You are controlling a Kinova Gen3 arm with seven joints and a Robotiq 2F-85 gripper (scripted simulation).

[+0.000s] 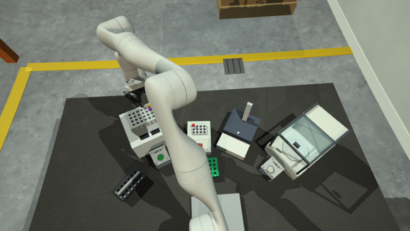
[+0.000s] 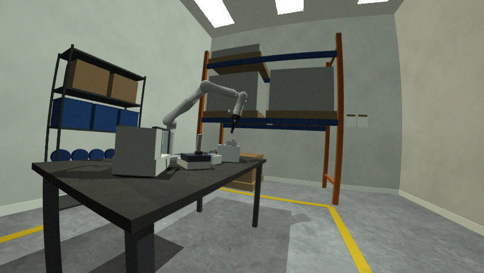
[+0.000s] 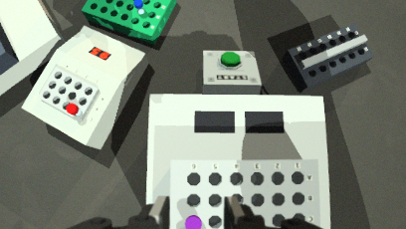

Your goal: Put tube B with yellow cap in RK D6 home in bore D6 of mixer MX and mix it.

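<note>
The green start key lies 180 mm behind my hand, 20 mm to the right of it and 180 mm below it. The rest, counted from my hand: tube B 30 mm ahead, 10 mm to the left, 100 mm below; blue-capped tube 220 mm behind, 180 mm to the right, 220 mm below; dry block DB 90 mm behind, 200 mm to the right, 220 mm below.
</note>
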